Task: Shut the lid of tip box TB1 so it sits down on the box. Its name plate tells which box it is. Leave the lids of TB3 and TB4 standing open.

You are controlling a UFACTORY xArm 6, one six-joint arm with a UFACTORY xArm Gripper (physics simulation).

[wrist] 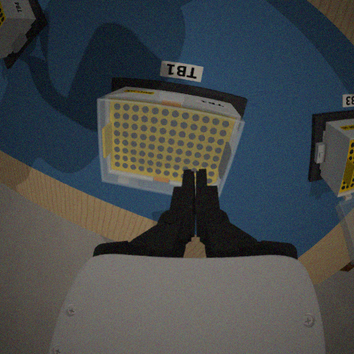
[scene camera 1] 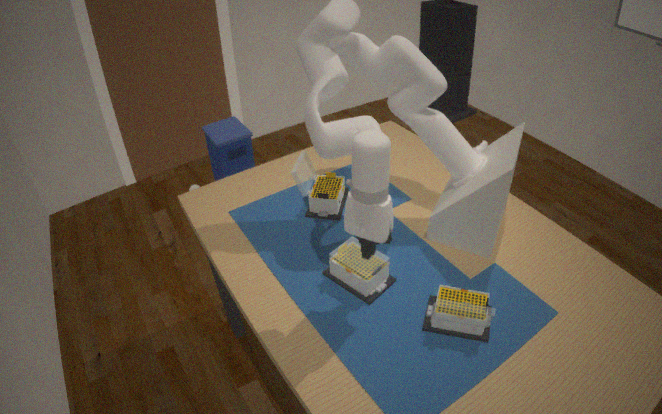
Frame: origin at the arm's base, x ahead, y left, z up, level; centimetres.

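Where they show: gripper, fingertip midpoint: [scene camera 1: 368, 255]; arm's base at its link origin: [scene camera 1: 470, 171].
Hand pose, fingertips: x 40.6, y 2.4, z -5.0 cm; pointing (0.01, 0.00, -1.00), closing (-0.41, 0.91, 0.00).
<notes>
Things, the pixels of their centre, and the offset from my fingertips. "spot": a spot on its surface instead. Level surfaces: height alone.
- Tip box TB1 at the middle of its body: [scene camera 1: 362, 264] dx -1.3, dy -3.3, dz -6.4 cm
- TB4 at the middle of its body: [scene camera 1: 326, 185] dx -12.7, dy -32.9, dz -3.8 cm
- TB3 at a spot on its surface: [scene camera 1: 459, 320] spot: dx -3.3, dy +25.9, dz -2.3 cm
- blue mat at its surface level: dz -10.3 cm
- wooden table at its surface level: dz -10.6 cm
Tip box TB1 [scene camera 1: 359, 272] [wrist: 167, 137] holds a yellow rack; its name plate [wrist: 181, 71] reads TB1. Its clear lid [wrist: 101, 142] lies over the rack; whether it is fully seated is hard to tell. My gripper [scene camera 1: 367, 255] [wrist: 195, 184] is shut and empty. Its fingertips are over the lid's lower right part in the wrist view; contact is unclear. TB4 [scene camera 1: 326, 197] [wrist: 17, 25] stands at the back, its clear lid [scene camera 1: 302, 175] upright. TB3 [scene camera 1: 459, 320] [wrist: 337, 155] stands at the front right; part of its open lid [wrist: 346, 217] shows in the wrist view.
The boxes stand on dark bases on a blue mat [scene camera 1: 400, 340] [wrist: 270, 165] on the wooden table [scene camera 1: 590, 310]. A pale slanted panel [scene camera 1: 480, 200] stands at the arm's base. A blue bin [scene camera 1: 230, 150] and a dark cabinet [scene camera 1: 447, 55] stand beyond the table.
</notes>
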